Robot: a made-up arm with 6 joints. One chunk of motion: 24 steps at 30 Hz.
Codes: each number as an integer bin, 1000 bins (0 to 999) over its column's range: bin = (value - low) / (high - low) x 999, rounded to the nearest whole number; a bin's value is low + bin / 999 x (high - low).
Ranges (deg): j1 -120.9..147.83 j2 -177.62..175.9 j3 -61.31..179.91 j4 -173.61..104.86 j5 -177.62..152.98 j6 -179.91..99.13
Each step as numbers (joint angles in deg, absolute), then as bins.
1 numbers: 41.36 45.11 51.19 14.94 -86.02 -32.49
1 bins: 603 629 466 676 277 528
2 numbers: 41.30 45.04 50.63 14.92 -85.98 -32.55
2 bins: 603 629 464 676 277 528
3 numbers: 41.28 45.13 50.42 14.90 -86.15 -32.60
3 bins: 603 629 463 676 276 527
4 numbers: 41.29 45.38 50.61 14.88 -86.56 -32.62
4 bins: 603 630 464 676 275 527
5 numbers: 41.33 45.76 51.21 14.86 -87.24 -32.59
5 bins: 603 631 466 676 273 527
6 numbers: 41.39 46.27 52.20 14.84 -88.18 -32.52
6 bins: 603 633 470 676 270 528
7 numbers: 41.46 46.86 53.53 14.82 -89.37 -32.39
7 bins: 604 634 476 676 267 528
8 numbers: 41.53 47.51 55.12 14.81 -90.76 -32.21
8 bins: 604 636 482 676 262 529
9 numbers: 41.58 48.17 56.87 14.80 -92.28 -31.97
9 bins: 604 638 489 676 258 530
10 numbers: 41.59 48.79 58.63 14.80 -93.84 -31.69
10 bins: 604 640 497 676 253 531
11 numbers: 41.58 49.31 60.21 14.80 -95.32 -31.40
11 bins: 604 641 503 676 249 532
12 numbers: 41.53 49.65 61.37 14.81 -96.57 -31.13
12 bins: 604 642 508 676 245 533
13 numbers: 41.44 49.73 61.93 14.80 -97.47 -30.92
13 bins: 603 642 510 676 242 533
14 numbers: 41.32 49.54 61.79 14.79 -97.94 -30.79
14 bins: 603 642 510 676 241 534
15 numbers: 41.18 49.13 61.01 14.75 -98.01 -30.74
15 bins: 603 641 507 676 241 534
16 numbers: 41.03 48.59 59.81 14.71 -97.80 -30.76
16 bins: 602 639 502 676 241 534
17 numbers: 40.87 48.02 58.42 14.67 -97.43 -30.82
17 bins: 601 638 496 675 242 534
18 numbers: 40.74 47.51 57.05 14.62 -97.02 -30.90
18 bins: 601 636 490 675 244 533
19 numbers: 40.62 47.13 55.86 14.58 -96.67 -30.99
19 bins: 600 635 485 675 245 533
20 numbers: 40.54 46.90 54.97 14.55 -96.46 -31.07
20 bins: 600 634 482 675 245 533
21 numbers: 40.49 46.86 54.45 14.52 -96.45 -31.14
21 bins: 600 634 479 675 245 533
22 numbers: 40.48 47.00 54.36 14.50 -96.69 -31.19
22 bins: 600 635 479 675 245 532
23 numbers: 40.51 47.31 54.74 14.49 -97.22 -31.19
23 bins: 600 636 481 675 243 532
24 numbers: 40.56 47.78 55.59 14.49 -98.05 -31.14
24 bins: 600 637 484 675 240 533
